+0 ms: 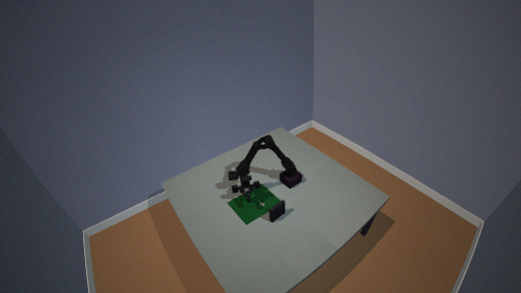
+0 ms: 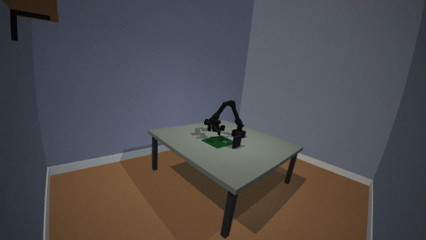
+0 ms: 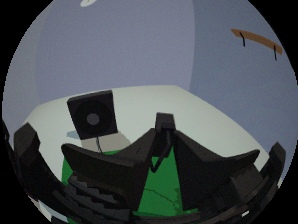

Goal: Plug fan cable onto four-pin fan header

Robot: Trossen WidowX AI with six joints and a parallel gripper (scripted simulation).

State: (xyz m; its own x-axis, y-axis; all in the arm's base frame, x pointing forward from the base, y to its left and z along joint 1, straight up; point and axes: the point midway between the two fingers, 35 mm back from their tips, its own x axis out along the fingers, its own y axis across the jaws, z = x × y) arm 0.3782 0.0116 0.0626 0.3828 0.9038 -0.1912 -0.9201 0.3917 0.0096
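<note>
Now: gripper tip 14 cm above the green board, 6 cm past it and 3 cm to the left of it. Round my gripper tip: black square fan (15 cm to the left, 11 cm behind, 7 cm below); then dark plug (1 cm to the left, 1 cm below).
</note>
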